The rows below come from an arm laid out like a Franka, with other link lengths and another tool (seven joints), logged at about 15 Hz.
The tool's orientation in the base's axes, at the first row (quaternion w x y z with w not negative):
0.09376, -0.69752, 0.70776, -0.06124
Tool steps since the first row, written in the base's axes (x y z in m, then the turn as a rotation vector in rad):
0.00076, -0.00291, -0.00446, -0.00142, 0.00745, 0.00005
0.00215, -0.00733, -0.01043, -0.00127, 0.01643, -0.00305
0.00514, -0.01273, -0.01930, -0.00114, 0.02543, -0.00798
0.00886, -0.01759, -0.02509, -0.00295, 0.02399, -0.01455
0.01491, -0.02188, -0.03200, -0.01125, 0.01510, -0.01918
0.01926, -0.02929, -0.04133, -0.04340, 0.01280, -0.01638
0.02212, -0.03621, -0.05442, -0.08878, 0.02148, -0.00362
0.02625, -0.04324, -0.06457, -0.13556, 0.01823, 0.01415
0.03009, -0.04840, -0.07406, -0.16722, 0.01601, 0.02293
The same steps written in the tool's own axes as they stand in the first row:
0.00311, 0.00017, 0.00439, -0.00743, 0.00152, -0.00003
0.00779, 0.00003, 0.01031, -0.01625, 0.00222, 0.00342
0.01358, -0.00107, 0.01938, -0.02501, 0.00334, 0.00865
0.01867, -0.00353, 0.02562, -0.02325, 0.00651, 0.01460
0.02323, -0.00802, 0.03348, -0.01407, 0.01544, 0.01691
0.03103, -0.01038, 0.04320, -0.01160, 0.04616, 0.00707
0.03853, -0.01045, 0.05628, -0.02045, 0.08784, -0.01489
0.04600, -0.01241, 0.06677, -0.01761, 0.12957, -0.04256
0.05156, -0.01420, 0.07663, -0.01551, 0.15851, -0.05813

